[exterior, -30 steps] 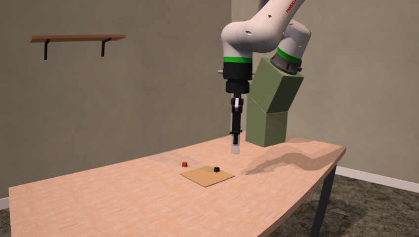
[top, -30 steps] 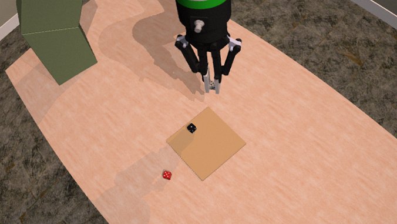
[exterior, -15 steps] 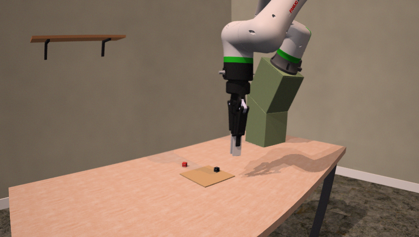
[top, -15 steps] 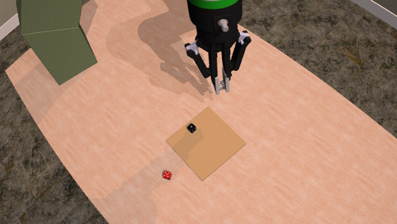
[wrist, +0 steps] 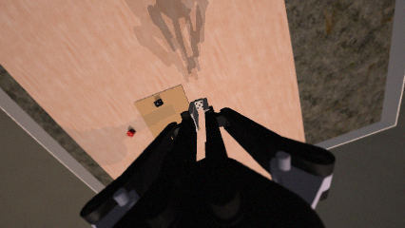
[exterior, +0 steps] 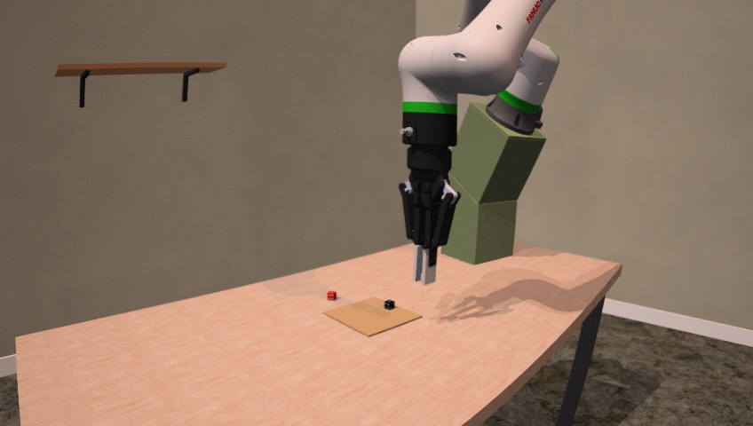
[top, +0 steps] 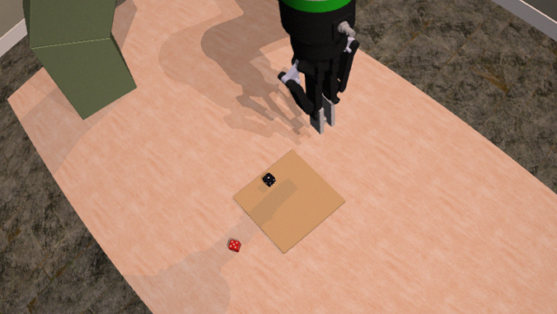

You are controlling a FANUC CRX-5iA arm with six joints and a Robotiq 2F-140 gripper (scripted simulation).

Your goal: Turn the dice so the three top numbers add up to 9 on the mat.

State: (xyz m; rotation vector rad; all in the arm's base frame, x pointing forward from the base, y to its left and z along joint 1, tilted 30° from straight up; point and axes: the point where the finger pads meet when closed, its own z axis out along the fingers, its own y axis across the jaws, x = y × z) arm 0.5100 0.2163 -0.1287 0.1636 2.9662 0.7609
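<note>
Now: the tan square mat 20 mm ahead of my hand, 110 mm to the right of it and 130 mm below it. Also, from my hand: black die: 20 mm behind, 110 mm to the right, 120 mm below; white die: 10 mm behind, 30 mm below; red die: 30 mm ahead, 230 mm to the right, 120 mm below.
</note>
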